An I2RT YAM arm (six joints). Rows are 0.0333 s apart.
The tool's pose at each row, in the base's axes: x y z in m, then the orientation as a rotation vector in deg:
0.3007 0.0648 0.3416 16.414 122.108 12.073
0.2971 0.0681 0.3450 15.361 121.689 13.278
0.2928 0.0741 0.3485 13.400 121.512 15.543
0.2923 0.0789 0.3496 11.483 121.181 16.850
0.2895 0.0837 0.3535 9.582 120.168 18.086
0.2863 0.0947 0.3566 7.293 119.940 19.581
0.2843 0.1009 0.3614 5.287 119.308 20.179
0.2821 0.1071 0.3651 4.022 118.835 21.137
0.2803 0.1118 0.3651 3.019 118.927 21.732
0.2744 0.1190 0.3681 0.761 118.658 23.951
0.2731 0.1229 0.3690 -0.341 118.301 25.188
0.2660 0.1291 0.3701 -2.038 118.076 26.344
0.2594 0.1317 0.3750 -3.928 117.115 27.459
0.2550 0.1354 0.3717 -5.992 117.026 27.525
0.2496 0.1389 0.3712 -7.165 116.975 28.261
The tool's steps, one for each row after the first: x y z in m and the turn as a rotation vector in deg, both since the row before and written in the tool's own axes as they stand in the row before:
0.0001 0.0036 -0.0047 -1.327 -0.230 -0.270
0.0011 0.0063 -0.0051 -2.394 0.203 -0.507
0.0007 0.0049 -0.0005 -1.728 -0.062 -0.854
-0.0004 0.0056 -0.0038 -1.783 -0.717 -0.881
0.0018 0.0114 -0.0025 -2.005 0.147 -1.026
-0.0015 0.0074 -0.0029 -1.324 -0.366 -1.216
-0.0007 0.0072 -0.0023 -1.257 -0.216 -0.527
0.0019 0.0047 -0.0004 -0.813 0.275 -0.450
0.0019 0.0084 -0.0046 -2.515 0.291 -0.673
0.0006 0.0041 -0.0004 -1.368 -0.041 -0.284
0.0038 0.0074 -0.0045 -1.534 0.185 -0.716
-0.0003 0.0053 -0.0068 -1.695 -0.480 -0.967
0.0056 0.0035 -0.0009 -0.909 0.307 -1.412
0.0036 0.0045 -0.0029 -1.008 0.251 -0.492

